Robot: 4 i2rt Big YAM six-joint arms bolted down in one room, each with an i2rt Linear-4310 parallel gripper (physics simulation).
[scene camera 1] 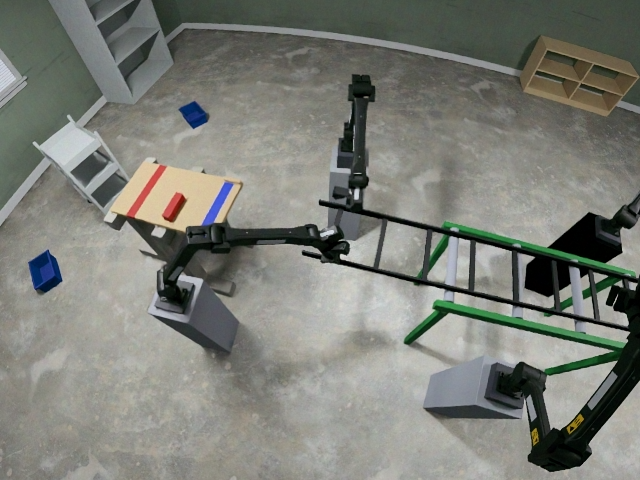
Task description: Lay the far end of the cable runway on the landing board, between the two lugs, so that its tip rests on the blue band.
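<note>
The black ladder-like cable runway [381,243] lies across the rollers of the green stand, its far end sticking out left in the air. A wide gap separates its tip from the landing board [199,193], which has a blue band [218,203] near its right edge. The lugs cannot be made out clearly. The left arm's gripper [336,251] is at the near rail by the tip; the top-middle arm's gripper [352,204] is at the far rail. The lower-right arm's gripper [621,298] is by the runway at the right edge. Finger states are unclear. The far-right arm's gripper is outside the picture.
The green stand [532,324] carries grey rollers. A red block [174,206] and a red band [147,191] are on the board. Grey pedestals [209,315] [454,387] bear arms. A white cart [67,146] stands left of the board. Blue bins [45,271] [193,114] are on the floor.
</note>
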